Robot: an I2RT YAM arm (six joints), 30 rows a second.
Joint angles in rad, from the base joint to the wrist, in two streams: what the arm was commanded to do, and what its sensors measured. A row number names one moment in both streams.
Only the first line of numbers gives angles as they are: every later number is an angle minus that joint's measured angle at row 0.
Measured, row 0:
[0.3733 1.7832 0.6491 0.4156 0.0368 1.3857]
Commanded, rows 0 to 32:
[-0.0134 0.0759 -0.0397 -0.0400 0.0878 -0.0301]
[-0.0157 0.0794 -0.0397 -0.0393 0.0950 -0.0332]
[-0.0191 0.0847 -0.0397 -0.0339 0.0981 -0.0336]
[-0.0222 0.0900 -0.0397 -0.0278 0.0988 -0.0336]
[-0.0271 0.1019 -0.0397 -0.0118 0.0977 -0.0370]
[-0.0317 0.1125 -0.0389 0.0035 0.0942 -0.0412]
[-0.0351 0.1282 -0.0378 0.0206 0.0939 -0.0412]
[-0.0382 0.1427 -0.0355 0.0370 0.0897 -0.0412]
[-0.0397 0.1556 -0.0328 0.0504 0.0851 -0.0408]
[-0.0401 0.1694 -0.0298 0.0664 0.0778 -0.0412]
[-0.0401 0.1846 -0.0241 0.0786 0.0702 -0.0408]
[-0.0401 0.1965 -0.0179 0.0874 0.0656 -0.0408]
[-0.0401 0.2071 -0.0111 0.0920 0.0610 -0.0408]
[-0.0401 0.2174 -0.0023 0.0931 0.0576 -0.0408]
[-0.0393 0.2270 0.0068 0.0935 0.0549 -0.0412]
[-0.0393 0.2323 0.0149 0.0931 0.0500 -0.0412]
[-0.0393 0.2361 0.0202 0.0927 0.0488 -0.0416]
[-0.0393 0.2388 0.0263 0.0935 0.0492 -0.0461]
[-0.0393 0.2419 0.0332 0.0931 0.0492 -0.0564]
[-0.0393 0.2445 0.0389 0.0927 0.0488 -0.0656]
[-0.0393 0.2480 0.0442 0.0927 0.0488 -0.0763]
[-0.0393 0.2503 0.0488 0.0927 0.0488 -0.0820]
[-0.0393 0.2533 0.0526 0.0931 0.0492 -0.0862]
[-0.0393 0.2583 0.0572 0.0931 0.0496 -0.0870]
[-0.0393 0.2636 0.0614 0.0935 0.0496 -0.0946]
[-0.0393 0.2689 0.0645 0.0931 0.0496 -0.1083]
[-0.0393 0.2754 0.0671 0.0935 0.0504 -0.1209]
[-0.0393 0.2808 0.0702 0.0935 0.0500 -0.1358]
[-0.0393 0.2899 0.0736 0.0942 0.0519 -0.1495]
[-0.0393 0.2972 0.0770 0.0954 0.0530 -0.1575]
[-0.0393 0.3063 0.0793 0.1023 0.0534 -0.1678]
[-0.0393 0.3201 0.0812 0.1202 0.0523 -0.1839]
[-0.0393 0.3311 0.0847 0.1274 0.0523 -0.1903]
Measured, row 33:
[-0.0302 0.2186 0.1358 0.1877 0.0698 -0.1438]
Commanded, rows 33 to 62:
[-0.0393 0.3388 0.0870 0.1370 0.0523 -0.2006]
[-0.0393 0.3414 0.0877 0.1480 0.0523 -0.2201]
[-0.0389 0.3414 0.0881 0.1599 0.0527 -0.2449]
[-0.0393 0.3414 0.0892 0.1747 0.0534 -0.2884]
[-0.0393 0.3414 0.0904 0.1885 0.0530 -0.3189]
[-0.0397 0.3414 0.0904 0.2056 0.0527 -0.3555]
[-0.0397 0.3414 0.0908 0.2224 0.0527 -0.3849]
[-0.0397 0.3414 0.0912 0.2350 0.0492 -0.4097]
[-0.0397 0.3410 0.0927 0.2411 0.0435 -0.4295]
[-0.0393 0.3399 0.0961 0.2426 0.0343 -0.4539]
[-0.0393 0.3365 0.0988 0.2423 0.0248 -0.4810]
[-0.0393 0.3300 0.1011 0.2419 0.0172 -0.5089]
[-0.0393 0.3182 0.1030 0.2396 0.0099 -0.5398]
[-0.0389 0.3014 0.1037 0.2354 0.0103 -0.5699]
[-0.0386 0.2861 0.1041 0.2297 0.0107 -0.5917]
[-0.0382 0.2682 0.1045 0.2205 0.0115 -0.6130]
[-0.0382 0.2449 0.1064 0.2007 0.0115 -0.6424]
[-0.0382 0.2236 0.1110 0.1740 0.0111 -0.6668]
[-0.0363 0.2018 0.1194 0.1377 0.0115 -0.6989]
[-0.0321 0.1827 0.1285 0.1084 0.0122 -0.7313]
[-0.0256 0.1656 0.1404 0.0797 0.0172 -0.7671]
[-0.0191 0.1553 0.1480 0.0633 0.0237 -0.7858]
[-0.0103 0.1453 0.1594 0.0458 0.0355 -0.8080]
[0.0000 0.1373 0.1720 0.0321 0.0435 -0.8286]
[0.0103 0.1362 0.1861 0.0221 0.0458 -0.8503]
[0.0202 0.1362 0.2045 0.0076 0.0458 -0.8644]
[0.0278 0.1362 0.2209 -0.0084 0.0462 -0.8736]
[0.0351 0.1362 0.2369 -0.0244 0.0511 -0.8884]
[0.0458 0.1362 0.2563 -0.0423 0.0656 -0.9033]
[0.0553 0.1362 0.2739 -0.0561 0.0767 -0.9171]
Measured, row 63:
[0.0263 0.1576 0.2231 -0.0419 0.0469 -0.8312]
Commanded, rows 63 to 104:
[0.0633 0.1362 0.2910 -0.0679 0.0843 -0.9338]
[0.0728 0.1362 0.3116 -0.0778 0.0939 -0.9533]
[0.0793 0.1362 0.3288 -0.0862 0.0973 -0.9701]
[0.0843 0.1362 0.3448 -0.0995 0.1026 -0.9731]
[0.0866 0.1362 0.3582 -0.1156 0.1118 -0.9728]
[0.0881 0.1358 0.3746 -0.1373 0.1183 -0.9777]
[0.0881 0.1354 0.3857 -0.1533 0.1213 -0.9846]
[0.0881 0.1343 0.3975 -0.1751 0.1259 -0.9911]
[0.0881 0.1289 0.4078 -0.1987 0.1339 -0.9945]
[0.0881 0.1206 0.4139 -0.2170 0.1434 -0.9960]
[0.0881 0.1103 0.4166 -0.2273 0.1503 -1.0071]
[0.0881 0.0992 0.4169 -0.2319 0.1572 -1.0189]
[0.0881 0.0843 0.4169 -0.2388 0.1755 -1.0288]
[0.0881 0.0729 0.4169 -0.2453 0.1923 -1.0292]
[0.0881 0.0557 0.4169 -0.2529 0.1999 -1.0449]
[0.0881 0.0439 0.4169 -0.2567 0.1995 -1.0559]
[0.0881 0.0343 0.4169 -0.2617 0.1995 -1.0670]
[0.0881 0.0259 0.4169 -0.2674 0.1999 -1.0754]
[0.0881 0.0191 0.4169 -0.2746 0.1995 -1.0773]
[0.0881 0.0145 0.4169 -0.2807 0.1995 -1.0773]
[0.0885 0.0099 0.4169 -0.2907 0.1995 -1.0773]
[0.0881 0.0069 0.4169 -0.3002 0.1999 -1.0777]
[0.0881 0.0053 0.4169 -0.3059 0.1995 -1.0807]
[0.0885 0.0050 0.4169 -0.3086 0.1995 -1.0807]
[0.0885 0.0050 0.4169 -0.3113 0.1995 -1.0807]
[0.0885 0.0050 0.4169 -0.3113 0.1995 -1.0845]
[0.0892 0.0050 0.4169 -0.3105 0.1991 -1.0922]
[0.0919 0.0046 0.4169 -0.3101 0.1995 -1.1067]
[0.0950 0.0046 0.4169 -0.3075 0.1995 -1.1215]
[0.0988 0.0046 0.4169 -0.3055 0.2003 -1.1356]
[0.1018 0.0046 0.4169 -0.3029 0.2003 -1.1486]
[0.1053 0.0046 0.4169 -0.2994 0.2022 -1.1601]
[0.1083 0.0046 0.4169 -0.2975 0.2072 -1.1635]
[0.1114 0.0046 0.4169 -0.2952 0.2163 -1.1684]
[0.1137 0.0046 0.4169 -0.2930 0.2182 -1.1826]
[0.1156 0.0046 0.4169 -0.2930 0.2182 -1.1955]
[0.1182 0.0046 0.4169 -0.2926 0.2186 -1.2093]
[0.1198 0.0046 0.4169 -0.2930 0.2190 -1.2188]
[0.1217 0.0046 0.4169 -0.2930 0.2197 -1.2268]
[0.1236 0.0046 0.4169 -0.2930 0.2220 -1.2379]
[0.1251 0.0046 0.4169 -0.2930 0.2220 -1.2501]
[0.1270 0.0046 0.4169 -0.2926 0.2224 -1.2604]
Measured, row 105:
[0.1095 0.0210 0.4001 -0.2949 0.2030 -1.2047]
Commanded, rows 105 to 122:
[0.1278 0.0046 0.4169 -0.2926 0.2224 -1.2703]
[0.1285 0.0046 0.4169 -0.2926 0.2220 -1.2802]
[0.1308 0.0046 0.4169 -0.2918 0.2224 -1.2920]
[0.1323 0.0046 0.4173 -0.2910 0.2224 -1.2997]
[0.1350 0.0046 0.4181 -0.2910 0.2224 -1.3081]
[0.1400 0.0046 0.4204 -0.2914 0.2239 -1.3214]
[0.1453 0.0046 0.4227 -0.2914 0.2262 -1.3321]
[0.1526 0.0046 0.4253 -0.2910 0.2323 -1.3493]
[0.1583 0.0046 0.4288 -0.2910 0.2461 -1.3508]
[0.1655 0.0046 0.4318 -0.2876 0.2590 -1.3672]
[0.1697 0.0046 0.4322 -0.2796 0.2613 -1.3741]
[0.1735 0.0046 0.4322 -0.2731 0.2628 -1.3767]
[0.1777 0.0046 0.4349 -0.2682 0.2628 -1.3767]
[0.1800 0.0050 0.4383 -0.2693 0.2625 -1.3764]
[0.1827 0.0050 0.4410 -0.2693 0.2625 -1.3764]
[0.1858 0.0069 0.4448 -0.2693 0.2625 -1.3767]
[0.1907 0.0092 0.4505 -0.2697 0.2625 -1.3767]
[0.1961 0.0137 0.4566 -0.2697 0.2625 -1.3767]
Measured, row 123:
[0.1770 0.0210 0.4234 -0.2716 0.2449 -1.3538]
